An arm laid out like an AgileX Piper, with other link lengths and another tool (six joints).
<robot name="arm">
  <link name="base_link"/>
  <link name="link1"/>
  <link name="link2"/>
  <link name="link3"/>
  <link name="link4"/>
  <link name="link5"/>
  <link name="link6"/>
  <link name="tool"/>
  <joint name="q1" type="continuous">
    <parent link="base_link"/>
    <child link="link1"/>
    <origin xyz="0 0 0.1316"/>
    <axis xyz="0 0 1"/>
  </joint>
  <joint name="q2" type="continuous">
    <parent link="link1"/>
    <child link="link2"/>
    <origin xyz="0 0 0"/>
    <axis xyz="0 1 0"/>
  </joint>
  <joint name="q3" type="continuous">
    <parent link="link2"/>
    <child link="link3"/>
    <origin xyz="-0.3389 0 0.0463"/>
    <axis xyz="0 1 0"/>
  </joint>
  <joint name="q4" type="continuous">
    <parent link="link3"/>
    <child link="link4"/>
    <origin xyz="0.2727 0 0.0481"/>
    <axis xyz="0.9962 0 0.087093"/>
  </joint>
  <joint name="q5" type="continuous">
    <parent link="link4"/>
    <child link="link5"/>
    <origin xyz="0 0 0"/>
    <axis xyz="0 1 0"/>
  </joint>
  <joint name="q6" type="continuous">
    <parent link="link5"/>
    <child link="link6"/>
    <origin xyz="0.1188 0 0.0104"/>
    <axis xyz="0.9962 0 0.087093"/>
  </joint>
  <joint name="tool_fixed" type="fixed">
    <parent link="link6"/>
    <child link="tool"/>
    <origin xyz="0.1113 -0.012 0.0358" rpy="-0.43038 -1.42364 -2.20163"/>
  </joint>
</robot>
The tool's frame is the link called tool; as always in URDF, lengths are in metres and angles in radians. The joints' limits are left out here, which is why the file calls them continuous.
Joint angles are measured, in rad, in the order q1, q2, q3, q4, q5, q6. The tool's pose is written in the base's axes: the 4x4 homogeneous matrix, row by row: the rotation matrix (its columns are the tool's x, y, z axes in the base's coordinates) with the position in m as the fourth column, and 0 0 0 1 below. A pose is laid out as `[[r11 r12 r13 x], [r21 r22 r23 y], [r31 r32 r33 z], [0 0 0 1]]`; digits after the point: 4 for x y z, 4 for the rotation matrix.
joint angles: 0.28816, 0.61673, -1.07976, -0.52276, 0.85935, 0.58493
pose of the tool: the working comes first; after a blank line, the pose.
Where each joint sits with the arm in this pose, in the base's axes (m; each line is computed from the numbers above, not from the rounded line before):
q1: 0.0000 0.0000 0.1316
q2: 0.0000 0.0000 0.1316
q3: -0.2394 -0.0710 0.3654
q4: -0.0261 -0.0077 0.5302
q5: -0.0261 -0.0077 0.5302
q6: 0.0896 -0.0205 0.5042
the tool: 0.2038 -0.0485 0.5029

[[0.1825 0.3286 0.9267 0.2038], [-0.2713 -0.8891 0.3687 -0.0485], [0.9450 -0.3187 -0.0731 0.5029], [0 0 0 1]]
